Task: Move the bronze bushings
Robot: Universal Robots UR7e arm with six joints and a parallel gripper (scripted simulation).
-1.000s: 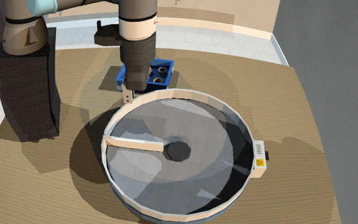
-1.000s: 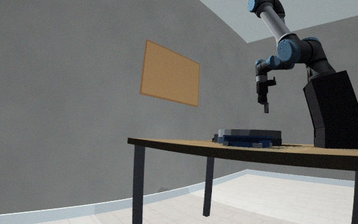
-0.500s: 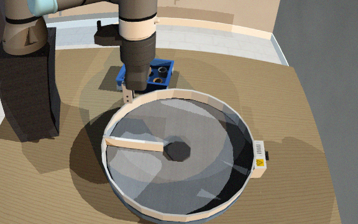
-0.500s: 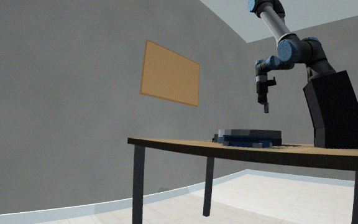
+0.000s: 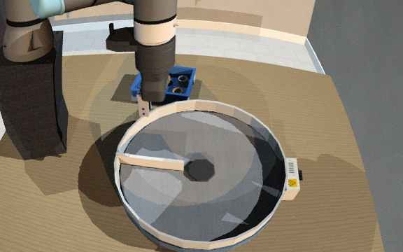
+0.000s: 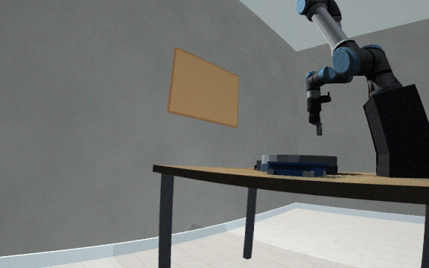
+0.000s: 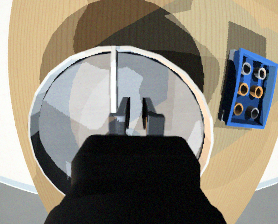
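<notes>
The blue crate is 20 mm ahead of my hand, 300 mm to the left of it and 190 mm below it. From my hand the other things lie so: grey turntable disc: 130 mm ahead, 50 mm to the right, 160 mm below.
</notes>
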